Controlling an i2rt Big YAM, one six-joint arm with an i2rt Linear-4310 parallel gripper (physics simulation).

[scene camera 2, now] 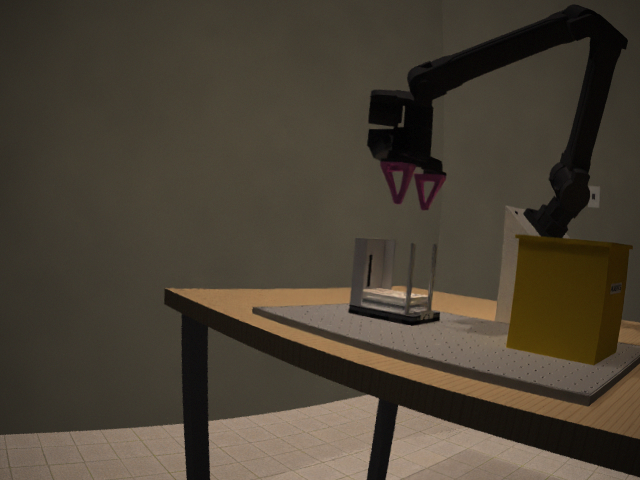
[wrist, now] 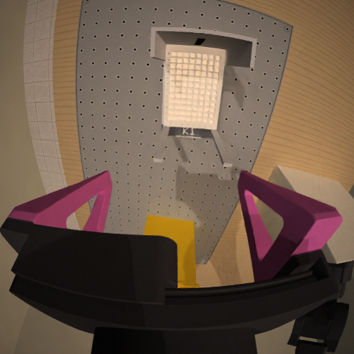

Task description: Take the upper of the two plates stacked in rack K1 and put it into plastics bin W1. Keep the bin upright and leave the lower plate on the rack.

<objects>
The gripper shows in scene camera 2 (411, 207) and in the wrist view (174, 177). A pale plate shows in scene camera 2 and in the wrist view. A yellow plastics bin W1 shows in scene camera 2 (568, 299) and in the wrist view (180, 231). One and the same spot on the pale plate: (wrist: 193, 77) is (scene camera 2: 386, 292).
</objects>
